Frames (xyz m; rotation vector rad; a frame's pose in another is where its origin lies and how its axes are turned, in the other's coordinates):
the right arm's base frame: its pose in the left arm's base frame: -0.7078 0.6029 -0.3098 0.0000 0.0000 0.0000
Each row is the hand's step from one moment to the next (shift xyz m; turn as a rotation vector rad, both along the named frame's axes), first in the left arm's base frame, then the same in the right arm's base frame.
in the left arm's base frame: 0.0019 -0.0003 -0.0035 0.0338 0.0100 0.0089
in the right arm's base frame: 0.0019 -0.0003 -0.0035 0.0338 0.0100 0.0089
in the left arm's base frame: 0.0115 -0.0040 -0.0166 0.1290 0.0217 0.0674
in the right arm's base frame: 0.0115 -0.0040 -0.0166 0.1290 0.0217 0.0674
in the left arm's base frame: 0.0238 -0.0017 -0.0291 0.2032 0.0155 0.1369
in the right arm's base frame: 0.0238 -0.0017 -0.0291 0.2032 0.0155 0.1369
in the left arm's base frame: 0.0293 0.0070 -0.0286 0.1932 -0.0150 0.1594
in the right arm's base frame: 0.0293 0.0070 -0.0286 0.1932 -0.0150 0.1594
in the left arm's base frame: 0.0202 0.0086 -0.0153 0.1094 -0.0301 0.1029
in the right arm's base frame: 0.0202 0.0086 -0.0153 0.1094 -0.0301 0.1029
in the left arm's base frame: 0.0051 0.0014 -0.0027 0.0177 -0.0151 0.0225
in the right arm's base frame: 0.0051 0.0014 -0.0027 0.0177 -0.0151 0.0225
